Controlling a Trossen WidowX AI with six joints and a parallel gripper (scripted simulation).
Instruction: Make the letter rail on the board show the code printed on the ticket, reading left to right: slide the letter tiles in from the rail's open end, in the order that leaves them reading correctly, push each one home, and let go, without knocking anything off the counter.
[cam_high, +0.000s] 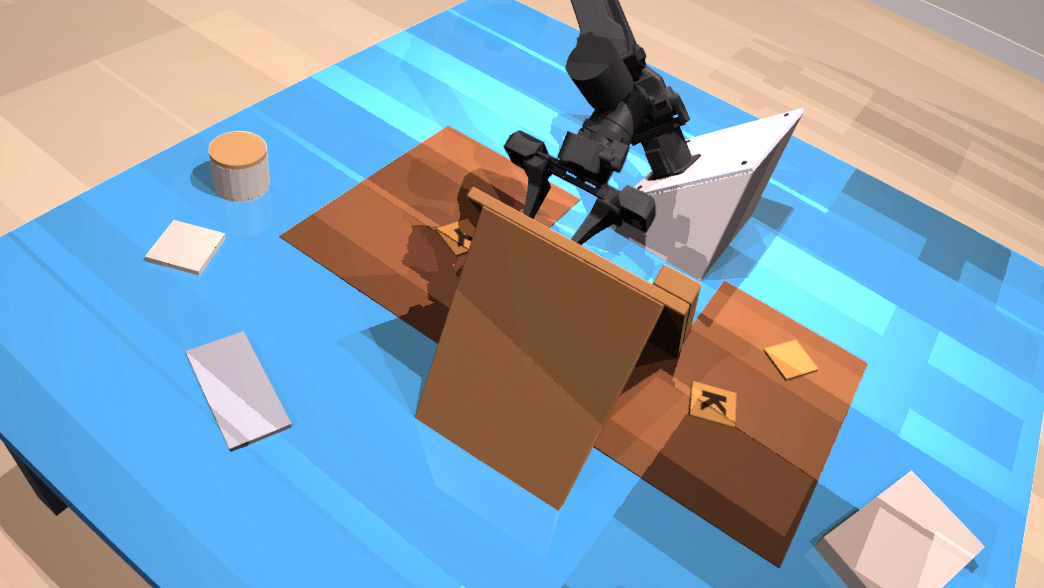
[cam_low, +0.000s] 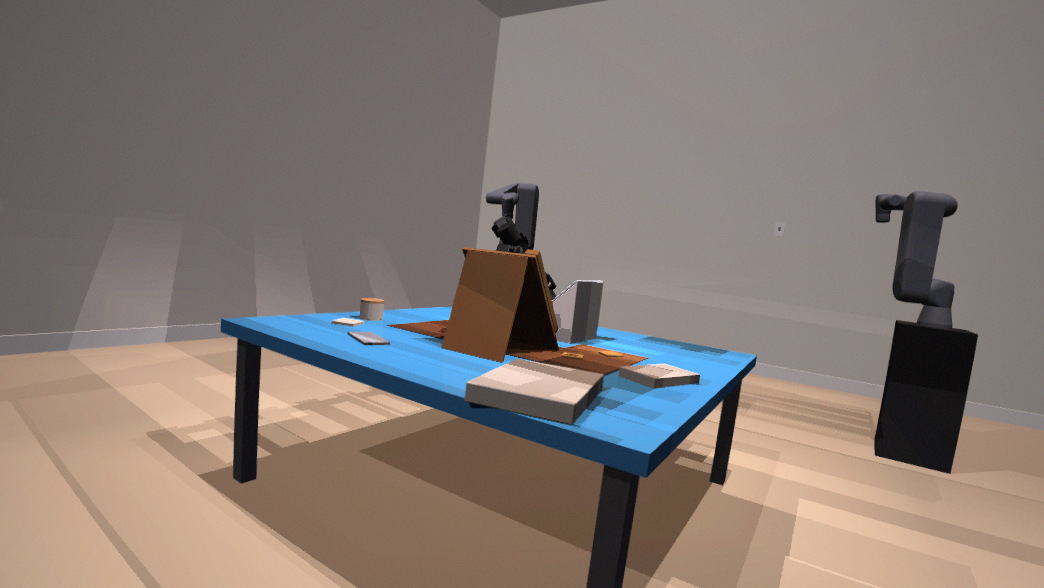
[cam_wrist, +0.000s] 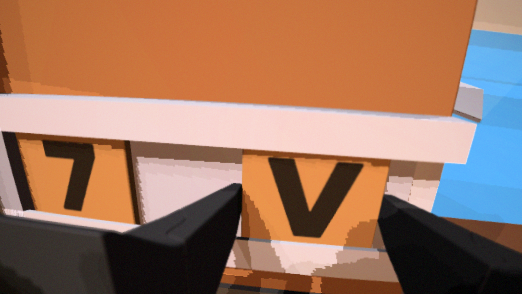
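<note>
The white ticket is 8 cm below my gripper tip, 6 cm behind it and 2 cm to the left of it. Also, from my gripper tip: grey card 30 cm ahead, 19 cm to the right, 17 cm below; then brown mat 17 cm below, 15 cm behind, 3 cm to the left; then white card 42 cm to the right, 20 cm ahead, 17 cm below.
</note>
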